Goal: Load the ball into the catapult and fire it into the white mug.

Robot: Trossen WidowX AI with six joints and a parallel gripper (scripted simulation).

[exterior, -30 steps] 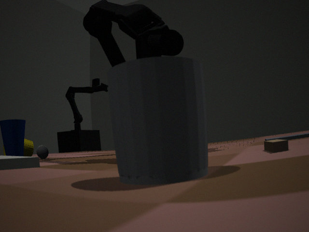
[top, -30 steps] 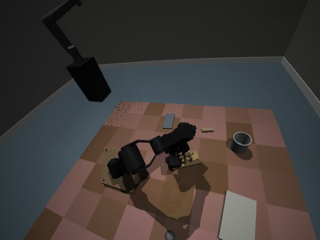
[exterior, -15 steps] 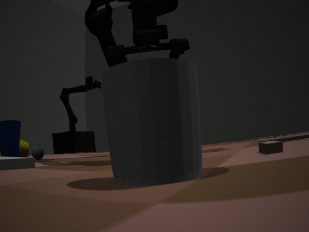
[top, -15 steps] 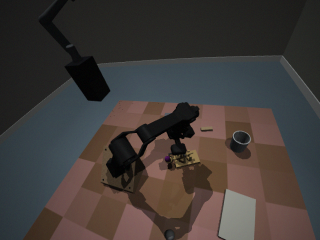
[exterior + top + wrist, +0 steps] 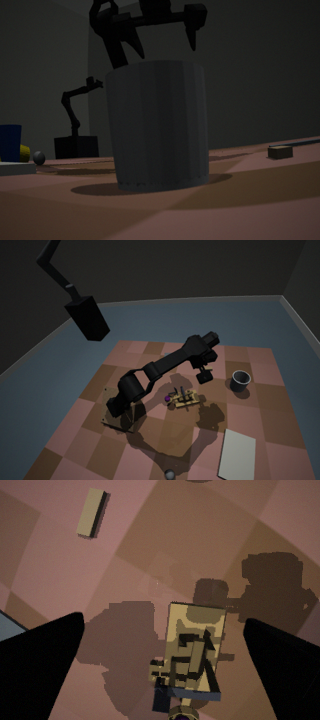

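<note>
The purple ball lies 16 cm behind my gripper tip, 12 cm to the right of it and 13 cm below it. From my gripper tip the other things lie so: wooden catapult 10 cm behind, 8 cm to the right, 14 cm below; then white mug 22 cm ahead, 7 cm to the left, 16 cm below; then tan block 3 cm ahead, 18 cm to the left, 19 cm below.
</note>
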